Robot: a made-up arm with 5 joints. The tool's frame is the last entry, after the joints. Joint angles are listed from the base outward. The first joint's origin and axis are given. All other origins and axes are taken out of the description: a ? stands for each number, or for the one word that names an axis. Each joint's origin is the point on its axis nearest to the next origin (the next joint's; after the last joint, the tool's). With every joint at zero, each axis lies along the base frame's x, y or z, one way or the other. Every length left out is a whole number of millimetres.
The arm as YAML. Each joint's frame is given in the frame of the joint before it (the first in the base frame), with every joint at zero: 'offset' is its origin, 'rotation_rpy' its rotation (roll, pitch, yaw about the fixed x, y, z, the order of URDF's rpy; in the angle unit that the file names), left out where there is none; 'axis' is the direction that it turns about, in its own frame. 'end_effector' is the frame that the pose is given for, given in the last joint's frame.
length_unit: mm
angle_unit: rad
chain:
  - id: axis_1
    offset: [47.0, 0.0, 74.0]
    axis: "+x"
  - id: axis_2
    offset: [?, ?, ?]
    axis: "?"
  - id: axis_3
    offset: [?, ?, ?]
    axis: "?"
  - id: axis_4
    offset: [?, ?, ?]
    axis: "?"
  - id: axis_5
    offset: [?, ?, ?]
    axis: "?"
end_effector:
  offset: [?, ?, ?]
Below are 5 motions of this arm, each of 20 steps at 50 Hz.
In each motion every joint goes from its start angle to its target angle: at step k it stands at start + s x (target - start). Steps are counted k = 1, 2, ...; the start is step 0. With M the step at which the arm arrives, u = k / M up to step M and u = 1 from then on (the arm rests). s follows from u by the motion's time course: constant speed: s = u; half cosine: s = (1 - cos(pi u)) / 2; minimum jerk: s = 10 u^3 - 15 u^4 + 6 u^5.
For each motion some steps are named. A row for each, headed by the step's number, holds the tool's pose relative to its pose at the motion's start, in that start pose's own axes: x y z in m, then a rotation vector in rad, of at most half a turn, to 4 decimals.
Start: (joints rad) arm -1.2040 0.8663 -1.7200 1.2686 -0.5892
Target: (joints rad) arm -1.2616 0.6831 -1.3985 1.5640 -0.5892
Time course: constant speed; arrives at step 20
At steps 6, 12, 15, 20:
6: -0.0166 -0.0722 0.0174 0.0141 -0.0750 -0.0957
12: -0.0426 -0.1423 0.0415 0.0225 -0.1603 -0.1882
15: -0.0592 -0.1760 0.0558 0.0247 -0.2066 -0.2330
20: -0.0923 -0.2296 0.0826 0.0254 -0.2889 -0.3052

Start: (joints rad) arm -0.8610 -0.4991 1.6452 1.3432 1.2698
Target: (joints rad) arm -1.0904 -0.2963 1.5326 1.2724 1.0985
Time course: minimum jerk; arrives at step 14
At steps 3, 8, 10, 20:
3: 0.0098 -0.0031 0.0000 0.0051 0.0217 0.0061
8: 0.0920 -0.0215 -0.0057 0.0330 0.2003 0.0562
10: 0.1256 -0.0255 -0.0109 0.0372 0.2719 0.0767
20: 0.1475 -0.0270 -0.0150 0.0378 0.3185 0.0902

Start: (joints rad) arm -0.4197 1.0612 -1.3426 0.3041 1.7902
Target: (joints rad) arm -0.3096 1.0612 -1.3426 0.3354 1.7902
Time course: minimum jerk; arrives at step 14
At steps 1, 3, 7, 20:
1: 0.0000 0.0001 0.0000 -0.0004 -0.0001 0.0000
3: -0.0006 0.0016 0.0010 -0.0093 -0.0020 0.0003
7: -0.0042 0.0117 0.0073 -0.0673 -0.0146 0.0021
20: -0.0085 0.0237 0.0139 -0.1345 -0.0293 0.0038

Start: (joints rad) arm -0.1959 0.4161 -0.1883 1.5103 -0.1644
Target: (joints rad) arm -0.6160 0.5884 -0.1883 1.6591 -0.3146
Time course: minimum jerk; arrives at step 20
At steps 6, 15, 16, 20:
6: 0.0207 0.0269 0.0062 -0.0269 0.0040 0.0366
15: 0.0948 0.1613 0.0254 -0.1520 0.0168 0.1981
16: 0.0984 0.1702 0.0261 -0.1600 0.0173 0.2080
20: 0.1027 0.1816 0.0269 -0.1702 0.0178 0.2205

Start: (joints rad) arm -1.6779 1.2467 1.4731 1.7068 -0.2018
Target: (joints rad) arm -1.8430 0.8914 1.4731 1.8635 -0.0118
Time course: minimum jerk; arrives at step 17
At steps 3, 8, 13, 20:
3: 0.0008 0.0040 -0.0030 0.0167 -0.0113 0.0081
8: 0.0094 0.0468 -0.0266 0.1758 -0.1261 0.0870
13: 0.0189 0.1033 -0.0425 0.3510 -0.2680 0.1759
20: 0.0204 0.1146 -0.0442 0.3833 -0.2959 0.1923

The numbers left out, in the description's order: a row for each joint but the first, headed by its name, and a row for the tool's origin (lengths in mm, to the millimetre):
axis_2: xyz 0.0 -10.0 79.0, axis +y
axis_3: xyz -35.0 0.0 -266.0, axis +x
axis_4: xyz 0.0 -343.0 315.0, axis -y
axis_5: xyz 27.0 0.0 -49.0, axis +z
tool: xyz 364.0 -78.0 0.0

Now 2 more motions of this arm.
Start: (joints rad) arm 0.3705 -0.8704 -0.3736 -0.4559 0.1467
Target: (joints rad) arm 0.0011 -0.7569 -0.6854 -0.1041 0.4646
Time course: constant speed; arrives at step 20
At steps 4, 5, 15, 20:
4: 0.0084 0.0510 0.0655 -0.1364 -0.0480 0.0734
5: 0.0099 0.0656 0.0804 -0.1710 -0.0591 0.0929
15: 0.0112 0.2423 0.1871 -0.5297 -0.1476 0.3085
20: 0.0014 0.3437 0.2068 -0.7163 -0.1745 0.4288

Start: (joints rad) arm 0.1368 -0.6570 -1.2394 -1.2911 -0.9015
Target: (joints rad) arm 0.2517 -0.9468 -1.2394 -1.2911 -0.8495
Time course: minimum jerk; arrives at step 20
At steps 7, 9, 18, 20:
7: 0.0008 0.0077 -0.0318 0.0503 0.0534 0.0129
9: 0.0001 0.0140 -0.0547 0.0868 0.0925 0.0215
18: -0.0109 0.0395 -0.1292 0.2097 0.2268 0.0453
20: -0.0112 0.0399 -0.1303 0.2115 0.2288 0.0456

